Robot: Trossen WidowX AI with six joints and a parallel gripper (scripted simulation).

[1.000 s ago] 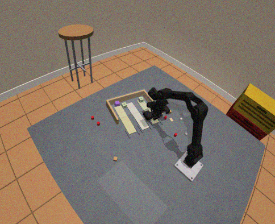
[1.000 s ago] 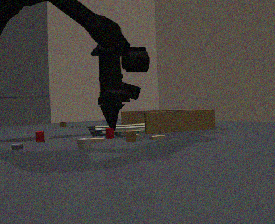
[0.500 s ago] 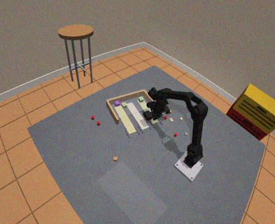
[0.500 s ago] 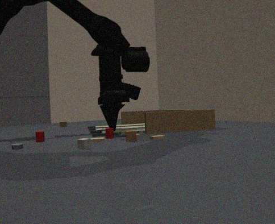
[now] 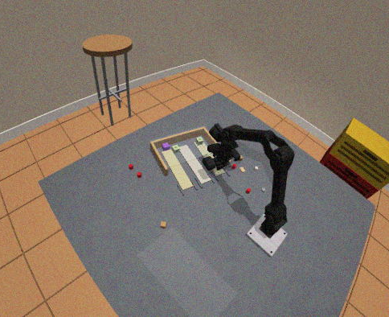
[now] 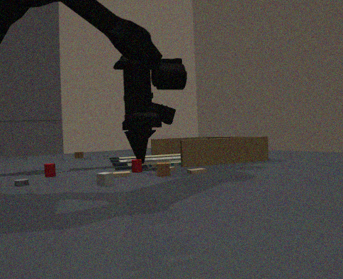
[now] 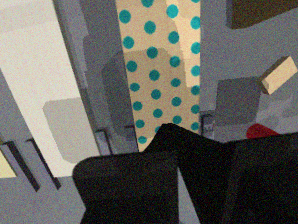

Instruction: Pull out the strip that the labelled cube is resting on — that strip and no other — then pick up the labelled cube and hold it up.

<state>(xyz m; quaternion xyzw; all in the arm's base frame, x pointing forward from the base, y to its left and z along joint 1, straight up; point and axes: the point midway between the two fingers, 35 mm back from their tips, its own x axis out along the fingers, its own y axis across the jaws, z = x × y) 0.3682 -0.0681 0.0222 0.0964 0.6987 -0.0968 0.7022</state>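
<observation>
My gripper tip is 9 cm short of the dotted strip and 3 cm to the left of it.
</observation>
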